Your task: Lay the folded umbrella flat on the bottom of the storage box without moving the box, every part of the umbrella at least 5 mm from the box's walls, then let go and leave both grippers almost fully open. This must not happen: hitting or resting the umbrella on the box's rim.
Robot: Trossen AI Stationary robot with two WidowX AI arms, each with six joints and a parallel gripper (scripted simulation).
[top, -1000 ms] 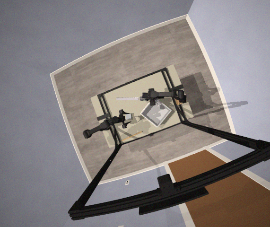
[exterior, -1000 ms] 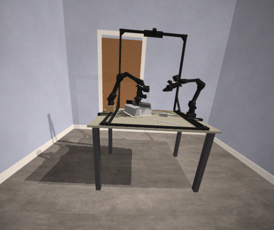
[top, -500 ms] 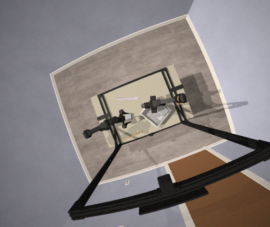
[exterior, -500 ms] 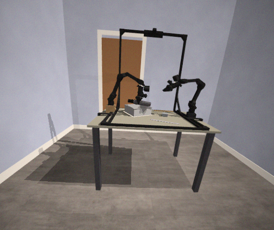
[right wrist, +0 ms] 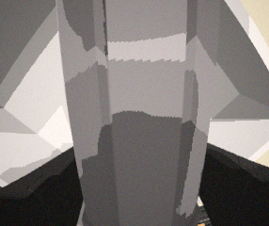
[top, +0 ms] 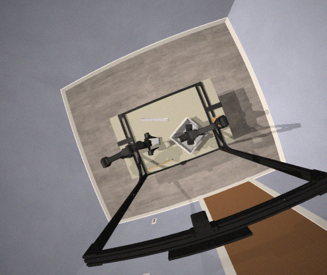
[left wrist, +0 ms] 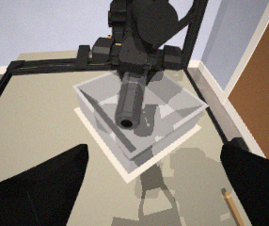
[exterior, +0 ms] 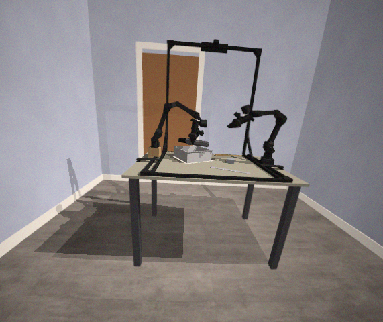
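My right gripper is now 2 cm past the storage box and 12 cm above it. Round my right hand: white ruler 27 cm ahead, 28 cm to the left, 17 cm below; folded umbrella 1 cm below; grey cube 4 cm ahead, 35 cm to the left, 15 cm below.
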